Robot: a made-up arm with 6 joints. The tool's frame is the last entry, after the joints. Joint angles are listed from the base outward. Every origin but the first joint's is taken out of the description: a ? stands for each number. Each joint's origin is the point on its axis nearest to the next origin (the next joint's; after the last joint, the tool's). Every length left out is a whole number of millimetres.
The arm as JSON. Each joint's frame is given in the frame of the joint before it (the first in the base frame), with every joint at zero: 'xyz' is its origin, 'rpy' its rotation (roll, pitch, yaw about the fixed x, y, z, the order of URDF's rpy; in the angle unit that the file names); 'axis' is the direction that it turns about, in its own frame. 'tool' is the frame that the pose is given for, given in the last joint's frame.
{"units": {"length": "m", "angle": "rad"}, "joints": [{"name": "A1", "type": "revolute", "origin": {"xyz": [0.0, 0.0, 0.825], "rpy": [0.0, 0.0, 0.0]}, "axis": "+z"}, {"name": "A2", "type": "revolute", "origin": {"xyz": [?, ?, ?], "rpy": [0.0, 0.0, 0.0]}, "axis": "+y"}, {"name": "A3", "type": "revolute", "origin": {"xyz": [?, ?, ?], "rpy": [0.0, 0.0, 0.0]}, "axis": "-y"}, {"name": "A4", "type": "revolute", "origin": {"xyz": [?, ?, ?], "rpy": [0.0, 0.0, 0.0]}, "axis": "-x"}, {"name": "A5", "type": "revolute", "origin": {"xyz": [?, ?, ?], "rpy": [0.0, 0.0, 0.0]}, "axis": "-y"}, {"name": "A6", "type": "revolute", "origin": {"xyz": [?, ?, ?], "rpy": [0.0, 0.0, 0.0]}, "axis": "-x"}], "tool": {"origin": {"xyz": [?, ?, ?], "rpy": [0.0, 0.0, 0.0]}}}
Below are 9 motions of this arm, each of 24 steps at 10 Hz.
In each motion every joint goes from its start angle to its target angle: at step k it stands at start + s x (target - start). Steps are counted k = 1, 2, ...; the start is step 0. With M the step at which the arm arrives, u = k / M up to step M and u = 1 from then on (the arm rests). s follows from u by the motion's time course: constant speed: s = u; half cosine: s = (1 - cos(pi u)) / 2; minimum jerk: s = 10 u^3 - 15 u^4 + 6 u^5.
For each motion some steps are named. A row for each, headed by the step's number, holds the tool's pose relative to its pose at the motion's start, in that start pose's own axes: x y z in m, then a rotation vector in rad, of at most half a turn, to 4 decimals.
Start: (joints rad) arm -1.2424 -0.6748 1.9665 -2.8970 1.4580 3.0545
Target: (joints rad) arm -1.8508 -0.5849 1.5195 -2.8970 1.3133 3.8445
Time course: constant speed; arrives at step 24
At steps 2, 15, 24:
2: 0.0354 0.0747 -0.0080 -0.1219 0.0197 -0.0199
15: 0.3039 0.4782 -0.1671 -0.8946 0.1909 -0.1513
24: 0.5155 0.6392 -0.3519 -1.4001 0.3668 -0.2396

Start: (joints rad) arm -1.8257 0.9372 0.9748 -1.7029 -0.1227 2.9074
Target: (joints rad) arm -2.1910 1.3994 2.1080 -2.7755 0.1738 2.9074
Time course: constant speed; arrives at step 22
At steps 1, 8, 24:
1: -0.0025 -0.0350 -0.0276 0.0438 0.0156 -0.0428
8: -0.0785 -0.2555 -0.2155 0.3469 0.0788 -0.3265
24: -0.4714 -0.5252 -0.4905 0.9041 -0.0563 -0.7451

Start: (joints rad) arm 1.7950 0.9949 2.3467 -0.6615 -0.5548 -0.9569
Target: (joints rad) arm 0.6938 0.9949 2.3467 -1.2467 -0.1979 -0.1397
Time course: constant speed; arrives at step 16
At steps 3, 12, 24:
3: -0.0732 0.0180 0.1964 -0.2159 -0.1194 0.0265
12: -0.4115 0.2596 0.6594 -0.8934 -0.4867 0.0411
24: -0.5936 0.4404 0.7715 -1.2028 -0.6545 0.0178

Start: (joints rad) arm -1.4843 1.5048 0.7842 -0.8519 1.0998 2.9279
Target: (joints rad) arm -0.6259 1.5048 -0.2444 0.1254 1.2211 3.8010
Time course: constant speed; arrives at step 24
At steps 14, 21, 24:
14: -1.1337 0.0539 0.4621 -0.9594 -0.5783 -0.8997
21: -1.6612 0.2516 0.3743 -1.2591 -0.7073 -1.5605
24: -1.8423 0.3596 0.2779 -1.3274 -0.7254 -1.8753

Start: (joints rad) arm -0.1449 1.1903 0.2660 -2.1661 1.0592 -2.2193
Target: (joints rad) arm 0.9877 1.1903 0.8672 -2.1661 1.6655 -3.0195
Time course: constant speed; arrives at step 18
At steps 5, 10, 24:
5: -0.5422 -0.0193 0.2896 0.1417 0.0921 -0.2242
10: -1.0712 0.1838 0.5875 0.3010 0.0871 -0.4612
24: -1.7268 0.9187 0.9367 0.5502 -0.1177 -0.7848

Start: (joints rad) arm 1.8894 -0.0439 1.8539 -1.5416 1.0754 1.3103
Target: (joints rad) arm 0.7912 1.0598 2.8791 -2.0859 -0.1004 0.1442
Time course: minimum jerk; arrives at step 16
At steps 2, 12, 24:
2: -0.0085 0.0009 -0.0154 0.0139 0.0004 0.0254
12: -0.1051 -0.5326 -0.4137 0.4107 0.8026 1.0129
24: -0.0942 -0.6234 -0.3711 0.4015 0.9679 1.0325

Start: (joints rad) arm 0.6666 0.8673 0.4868 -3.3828 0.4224 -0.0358
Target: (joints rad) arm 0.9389 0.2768 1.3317 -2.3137 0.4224 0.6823
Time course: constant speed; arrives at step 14
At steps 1, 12, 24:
1: -0.1050 -0.0692 -0.0887 -0.1425 0.0968 -0.0024
12: -1.7394 -0.4747 -0.3435 -1.1750 1.2048 0.6921
24: -2.0511 -0.4303 -0.2355 -1.1978 1.3483 0.9569

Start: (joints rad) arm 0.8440 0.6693 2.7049 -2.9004 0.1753 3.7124
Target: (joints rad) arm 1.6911 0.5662 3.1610 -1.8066 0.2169 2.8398
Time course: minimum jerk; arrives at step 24
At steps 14, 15, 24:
14: -0.2032 -0.4156 0.0938 0.3944 0.0708 -0.5188
15: -0.2380 -0.4588 0.0812 0.4335 0.0913 -0.5818
24: -0.3959 -0.5990 0.0029 0.5709 0.1943 -0.8303

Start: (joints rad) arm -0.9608 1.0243 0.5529 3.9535 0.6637 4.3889
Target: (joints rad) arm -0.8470 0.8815 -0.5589 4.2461 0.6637 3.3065
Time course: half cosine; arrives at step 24
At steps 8, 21, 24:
8: 0.0784 0.1916 0.1758 0.0784 -0.0273 0.1722
21: 0.0200 0.9118 0.5089 0.2352 0.0866 0.6191
24: 0.0052 0.9534 0.5171 0.2407 0.0995 0.6396

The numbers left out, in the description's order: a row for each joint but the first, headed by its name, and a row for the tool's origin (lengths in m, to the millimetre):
A2: 0.209 0.0 0.0
A3: 0.0 0.0 0.875
A4: 1.027 0.0 0.263
A5: 0.0 0.0 0.0
A6: 0.204 0.0 0.0
tool: 0.0 0.0 0.0

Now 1 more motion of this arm.
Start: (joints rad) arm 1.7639 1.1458 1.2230 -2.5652 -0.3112 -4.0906
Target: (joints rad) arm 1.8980 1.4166 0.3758 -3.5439 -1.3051 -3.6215
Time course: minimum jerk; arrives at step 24
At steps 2, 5, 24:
2: 0.0002 -0.0012 -0.0074 0.0035 0.0012 0.0017
5: 0.0003 -0.0151 -0.0939 0.0446 0.0126 0.0179
24: -0.6056 -0.2187 -1.2062 0.2209 -0.1117 -0.4246

